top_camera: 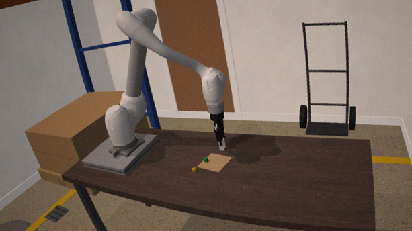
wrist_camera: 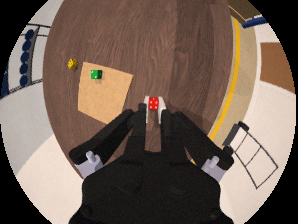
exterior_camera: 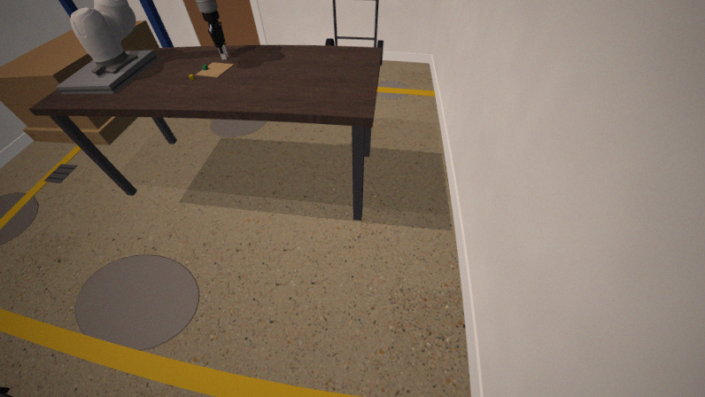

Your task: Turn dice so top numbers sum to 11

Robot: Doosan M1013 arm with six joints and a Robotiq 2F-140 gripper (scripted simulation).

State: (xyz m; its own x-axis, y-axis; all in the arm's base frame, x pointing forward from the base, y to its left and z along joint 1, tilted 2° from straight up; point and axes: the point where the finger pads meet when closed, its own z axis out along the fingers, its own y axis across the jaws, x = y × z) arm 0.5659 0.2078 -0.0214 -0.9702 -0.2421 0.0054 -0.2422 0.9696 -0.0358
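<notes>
My gripper is now 130 mm to the left of the tan mat, 30 mm above it and 20 mm short of it. The rest, counted from my hand: green die: 140 mm to the right, 30 mm behind, 20 mm below; then red die: 20 mm below; then yellow die: 230 mm to the right, 50 mm behind, 30 mm below.
</notes>
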